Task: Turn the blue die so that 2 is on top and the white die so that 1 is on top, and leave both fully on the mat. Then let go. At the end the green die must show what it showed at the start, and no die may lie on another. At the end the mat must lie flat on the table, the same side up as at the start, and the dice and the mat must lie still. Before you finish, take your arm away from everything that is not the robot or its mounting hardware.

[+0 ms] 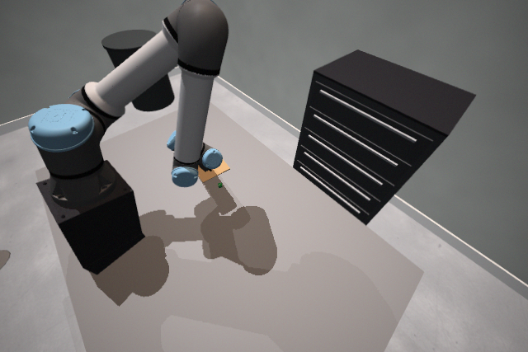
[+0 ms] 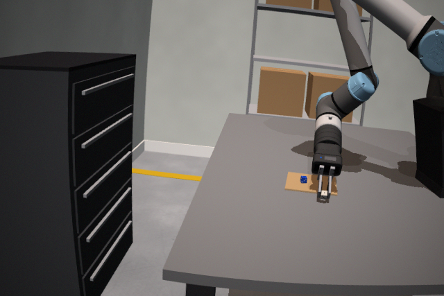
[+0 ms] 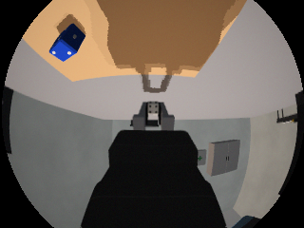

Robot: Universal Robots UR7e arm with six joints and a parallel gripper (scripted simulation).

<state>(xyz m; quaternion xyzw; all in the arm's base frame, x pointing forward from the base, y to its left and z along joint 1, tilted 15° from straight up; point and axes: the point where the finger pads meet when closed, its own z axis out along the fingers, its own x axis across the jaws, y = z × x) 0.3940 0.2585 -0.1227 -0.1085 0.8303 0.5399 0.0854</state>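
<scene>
My hand is 40 mm short of the orange mat, 120 mm to the left of it and 30 mm above it. Round my hand: green die 40 mm ahead, 250 mm to the right, 20 mm below; white die 10 mm to the left, 10 mm below; blue die 60 mm ahead, 110 mm to the right, 20 mm below.
</scene>
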